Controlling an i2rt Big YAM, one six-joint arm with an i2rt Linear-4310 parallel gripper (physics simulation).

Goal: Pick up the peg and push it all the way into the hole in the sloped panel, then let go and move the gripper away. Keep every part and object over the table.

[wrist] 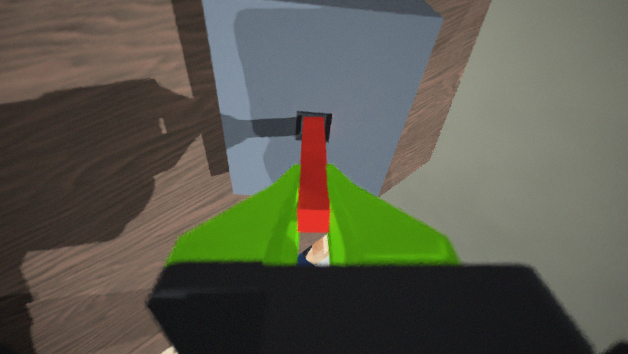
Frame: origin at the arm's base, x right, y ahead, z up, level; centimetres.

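Where they show: gripper, between the fingertips: (pixel 313 175).
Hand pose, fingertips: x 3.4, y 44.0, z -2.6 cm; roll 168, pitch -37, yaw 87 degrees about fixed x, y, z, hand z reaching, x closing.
Note:
After its pixels a point has its place.
The red square peg (pixel 314 170) {x 2.6, y 43.8, z -2.2 cm} is between the green fingers of my gripper (pixel 313 175) {x 3.4, y 44.0, z -2.6 cm}, which is shut on it. The peg's far end overlaps the dark square hole (pixel 300 131) {x 3.3, y 45.3, z -5.4 cm} in the blue-grey sloped panel (pixel 340 65) {x 0.8, y 48.3, z -5.9 cm}. Dark edges of the hole show at the left, at the right and in a thin strip above the peg's end. How deep the end sits, if it is inside at all, I cannot tell from this view. Most of the peg's length stands outside the panel, and its near end shows between the fingers.
The panel's block stands on the brown wooden table (pixel 75 45) {x -0.8, y 38.0, z -13.3 cm}. The table's edge runs close along the panel's right side, with grey-green floor (pixel 540 125) beyond it. The arm's shadow falls on the table at the left and across the panel. A small pale object (pixel 318 250) shows between the fingers.

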